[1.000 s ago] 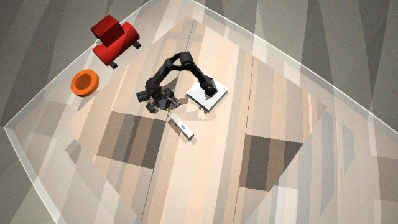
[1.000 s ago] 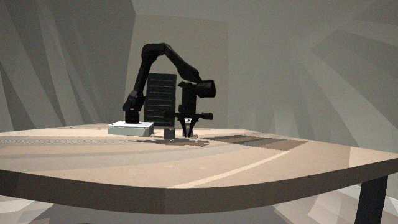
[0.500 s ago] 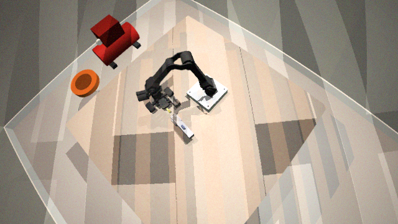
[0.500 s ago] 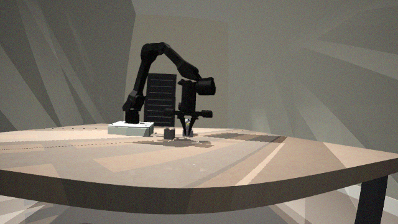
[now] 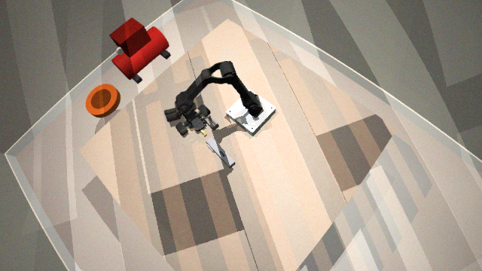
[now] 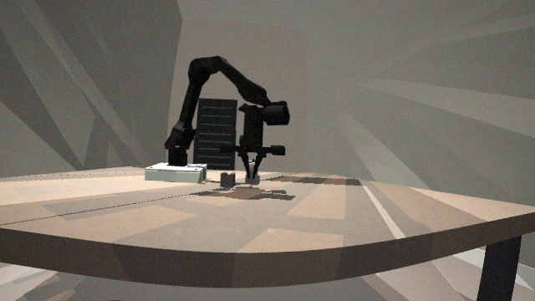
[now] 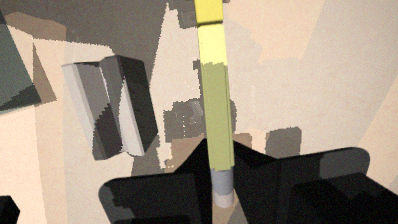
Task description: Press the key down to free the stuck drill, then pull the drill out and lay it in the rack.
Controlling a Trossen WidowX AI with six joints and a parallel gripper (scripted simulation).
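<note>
Now: gripper tip 40 mm to the right of the drill and 40 mm below it. From my gripper tip the other things lie so: key (10 mm ahead, 230 mm to the left, 20 mm above); rack (70 mm behind, 40 mm to the left, 10 mm below).
</note>
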